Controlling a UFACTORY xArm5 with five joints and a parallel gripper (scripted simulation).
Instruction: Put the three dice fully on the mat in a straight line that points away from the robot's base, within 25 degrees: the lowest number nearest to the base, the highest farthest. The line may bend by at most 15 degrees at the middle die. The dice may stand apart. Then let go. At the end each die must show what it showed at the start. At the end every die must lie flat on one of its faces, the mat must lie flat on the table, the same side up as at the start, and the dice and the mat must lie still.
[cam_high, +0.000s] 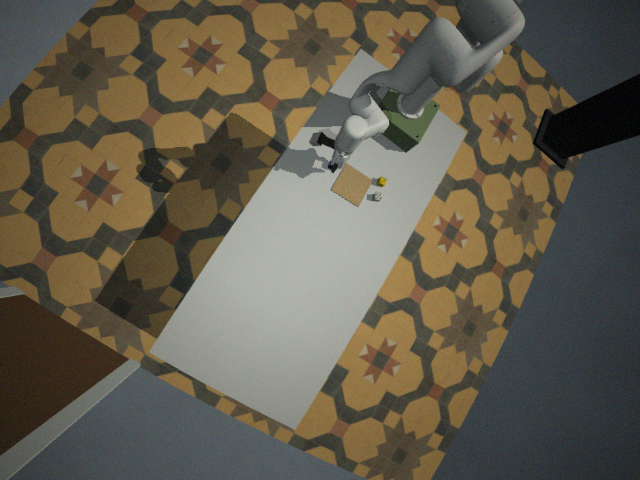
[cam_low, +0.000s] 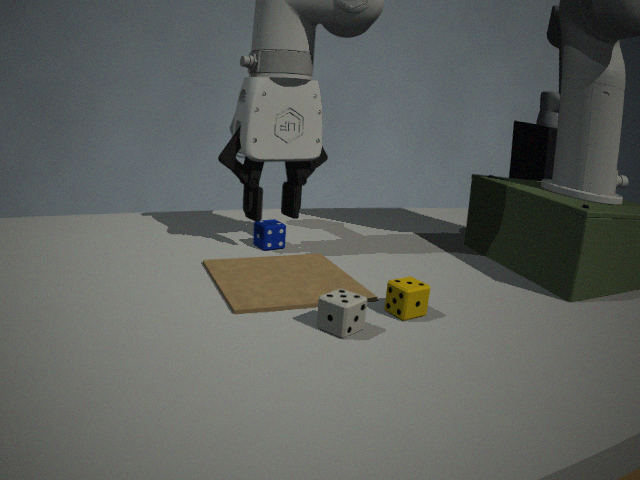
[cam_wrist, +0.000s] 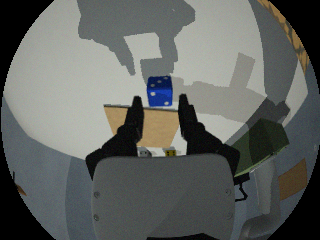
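Now: the blue die 40 mm below my hand. Round my hand: white die 240 mm to the left, 40 mm below, 20 mm ahead; yellow die 220 mm to the left, 60 mm behind, 40 mm below; tan mat 120 mm to the left, 50 mm below, 20 mm ahead.
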